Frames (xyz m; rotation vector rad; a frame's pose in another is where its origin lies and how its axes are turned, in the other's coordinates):
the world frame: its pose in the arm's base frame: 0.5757 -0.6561 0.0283 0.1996 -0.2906 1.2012
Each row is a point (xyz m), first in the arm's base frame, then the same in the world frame.
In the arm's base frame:
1: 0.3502 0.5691 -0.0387
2: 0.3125 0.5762 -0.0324
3: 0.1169 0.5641 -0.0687
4: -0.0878 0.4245 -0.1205
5: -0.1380 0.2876 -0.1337
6: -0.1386 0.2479 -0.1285
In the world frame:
1: 0.9888 0.6408 -0.4102
2: 0.9846 0.6786 -0.4020
3: 0.8973 0.8576 -0.4101
4: 0.6891 1.0004 -0.3930
5: 0.5469 0.9995 -0.3580
6: 0.5132 0.9861 -0.3409

